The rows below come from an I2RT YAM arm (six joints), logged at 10 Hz.
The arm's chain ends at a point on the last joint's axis. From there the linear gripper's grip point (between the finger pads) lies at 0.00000 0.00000 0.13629 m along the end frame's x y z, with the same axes.
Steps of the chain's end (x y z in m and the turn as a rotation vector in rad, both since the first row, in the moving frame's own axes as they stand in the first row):
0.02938 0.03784 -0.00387 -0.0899 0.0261 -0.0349
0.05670 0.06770 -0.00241 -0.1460 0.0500 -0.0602
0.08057 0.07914 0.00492 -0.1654 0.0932 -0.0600
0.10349 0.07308 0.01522 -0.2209 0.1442 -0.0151
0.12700 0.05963 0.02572 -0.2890 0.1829 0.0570
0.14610 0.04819 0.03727 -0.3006 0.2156 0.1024
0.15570 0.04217 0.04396 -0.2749 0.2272 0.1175
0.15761 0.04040 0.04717 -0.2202 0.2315 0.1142
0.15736 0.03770 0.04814 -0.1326 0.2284 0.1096
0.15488 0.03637 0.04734 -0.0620 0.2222 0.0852
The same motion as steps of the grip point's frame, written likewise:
0.03314 0.05001 -0.00447 -0.0899 0.0261 -0.0349
0.06408 0.08730 -0.00403 -0.1460 0.0500 -0.0602
0.09386 0.10115 0.00247 -0.1654 0.0932 -0.0600
0.12314 0.10269 0.01051 -0.2209 0.1442 -0.0151
0.15032 0.09894 0.01783 -0.2890 0.1829 0.0570
0.17270 0.08965 0.02806 -0.3006 0.2156 0.1024
0.18377 0.08056 0.03539 -0.2749 0.2272 0.1175
0.18686 0.07162 0.04028 -0.2202 0.2315 0.1142
0.18708 0.05722 0.04342 -0.1326 0.2284 0.1096
0.18450 0.04602 0.04373 -0.0620 0.2222 0.0852

